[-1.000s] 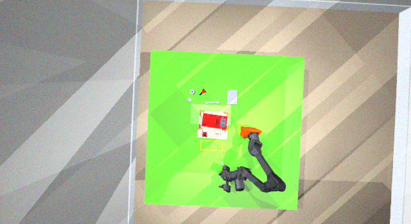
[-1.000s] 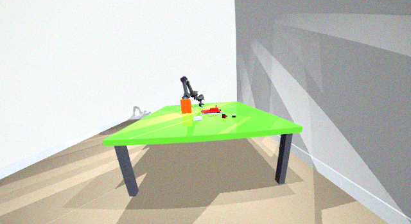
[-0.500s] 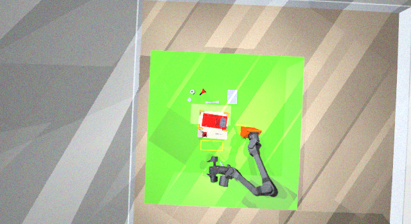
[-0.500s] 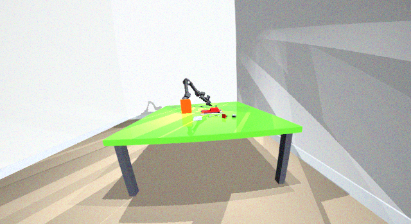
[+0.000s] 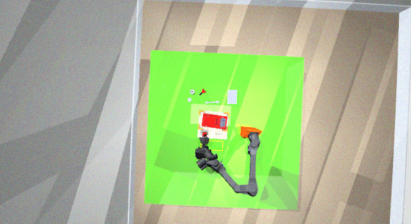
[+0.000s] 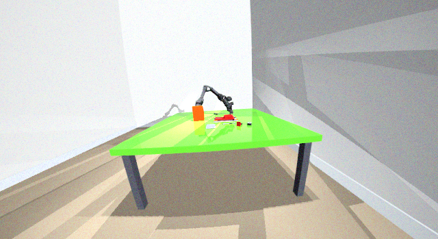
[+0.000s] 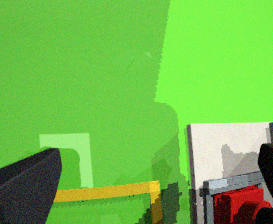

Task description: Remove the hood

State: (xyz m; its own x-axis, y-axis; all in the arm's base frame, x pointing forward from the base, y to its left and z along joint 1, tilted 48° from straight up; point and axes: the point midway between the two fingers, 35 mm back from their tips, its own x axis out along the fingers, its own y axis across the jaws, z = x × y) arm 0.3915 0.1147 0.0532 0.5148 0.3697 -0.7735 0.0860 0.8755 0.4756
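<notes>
Now: gripper tip 8 cm past the red hood, 18 cm to the left of it and 1 cm below it. The rest, counted from my gripper tip: pale rectangular plate: 26 cm behind, 39 cm to the right, 3 cm below; white rod: 9 cm behind, 33 cm to the right, 3 cm below; small white piece: 10 cm ahead, 35 cm to the right, 3 cm below.
</notes>
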